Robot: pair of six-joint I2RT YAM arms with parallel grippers.
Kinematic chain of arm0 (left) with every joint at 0, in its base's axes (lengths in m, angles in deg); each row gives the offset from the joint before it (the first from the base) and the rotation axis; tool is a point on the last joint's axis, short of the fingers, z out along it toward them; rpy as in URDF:
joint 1: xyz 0 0 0.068 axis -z
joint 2: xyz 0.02 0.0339 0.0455 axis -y
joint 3: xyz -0.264 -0.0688 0 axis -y
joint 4: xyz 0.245 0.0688 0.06 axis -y
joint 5: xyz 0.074 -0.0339 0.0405 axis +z
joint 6: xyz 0.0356 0 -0.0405 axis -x
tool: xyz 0 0 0 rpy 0 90 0
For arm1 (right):
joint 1: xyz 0 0 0.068 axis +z
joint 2: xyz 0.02 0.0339 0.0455 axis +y
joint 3: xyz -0.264 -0.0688 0 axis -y
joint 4: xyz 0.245 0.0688 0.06 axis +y
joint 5: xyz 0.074 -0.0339 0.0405 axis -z
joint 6: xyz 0.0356 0 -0.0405 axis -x
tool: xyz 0 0 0 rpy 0 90 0
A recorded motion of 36 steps. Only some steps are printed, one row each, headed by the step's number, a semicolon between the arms.
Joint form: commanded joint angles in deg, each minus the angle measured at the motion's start. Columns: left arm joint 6, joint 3, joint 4, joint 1, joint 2, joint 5; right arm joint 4, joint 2, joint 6, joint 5, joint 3, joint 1.
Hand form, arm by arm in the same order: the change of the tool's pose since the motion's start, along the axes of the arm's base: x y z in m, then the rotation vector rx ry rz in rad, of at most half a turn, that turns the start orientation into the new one. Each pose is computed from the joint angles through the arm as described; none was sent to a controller.
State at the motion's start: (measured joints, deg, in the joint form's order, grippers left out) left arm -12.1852 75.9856 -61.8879 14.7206 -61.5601 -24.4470; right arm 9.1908 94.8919 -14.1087 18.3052 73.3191 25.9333
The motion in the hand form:
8: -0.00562 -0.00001 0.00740 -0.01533 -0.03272 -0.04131; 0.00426 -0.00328 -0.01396 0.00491 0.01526 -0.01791
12: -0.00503 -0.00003 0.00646 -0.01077 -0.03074 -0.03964; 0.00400 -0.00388 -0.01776 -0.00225 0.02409 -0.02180
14: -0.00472 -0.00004 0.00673 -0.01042 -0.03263 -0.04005; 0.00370 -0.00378 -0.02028 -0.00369 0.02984 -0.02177
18: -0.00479 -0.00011 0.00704 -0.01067 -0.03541 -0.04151; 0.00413 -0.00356 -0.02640 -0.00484 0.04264 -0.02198
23: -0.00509 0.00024 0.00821 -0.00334 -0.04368 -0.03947; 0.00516 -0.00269 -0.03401 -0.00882 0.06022 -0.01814
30: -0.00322 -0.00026 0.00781 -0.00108 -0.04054 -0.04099; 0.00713 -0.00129 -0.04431 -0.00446 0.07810 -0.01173
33: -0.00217 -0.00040 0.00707 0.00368 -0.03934 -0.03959; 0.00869 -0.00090 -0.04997 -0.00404 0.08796 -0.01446
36: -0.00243 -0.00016 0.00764 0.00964 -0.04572 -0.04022; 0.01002 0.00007 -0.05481 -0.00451 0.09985 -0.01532
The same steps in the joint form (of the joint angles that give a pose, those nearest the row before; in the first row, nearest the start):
8: -1.52 1.06 -0.43 0.13 0.76 -1.80; -1.86 1.17 -0.74 -0.06 -1.59 -0.72
12: -1.61 0.93 -0.43 0.13 0.67 -1.57; -1.88 1.33 -0.70 0.17 -2.07 -0.76
14: -1.68 1.00 -0.37 0.11 0.61 -1.57; -1.96 1.44 -0.78 0.15 -2.40 -0.73
18: -1.75 1.03 -0.29 0.13 0.64 -1.59; -2.28 1.93 -1.01 0.01 -2.99 -0.74
23: -2.05 1.26 -0.34 0.13 0.68 -1.13; -2.53 2.72 -1.10 -0.28 -3.48 -0.71
30: -2.18 1.42 -0.34 0.13 0.26 -1.13; -3.49 3.91 -1.48 -0.96 -4.18 -0.71
33: -2.30 1.38 -0.29 0.13 0.07 -0.89; -3.89 4.67 -1.76 -1.02 -4.41 -0.76
36: -2.65 1.48 -0.32 0.13 0.12 -0.61; -3.94 5.41 -2.04 -1.11 -4.42 -0.72

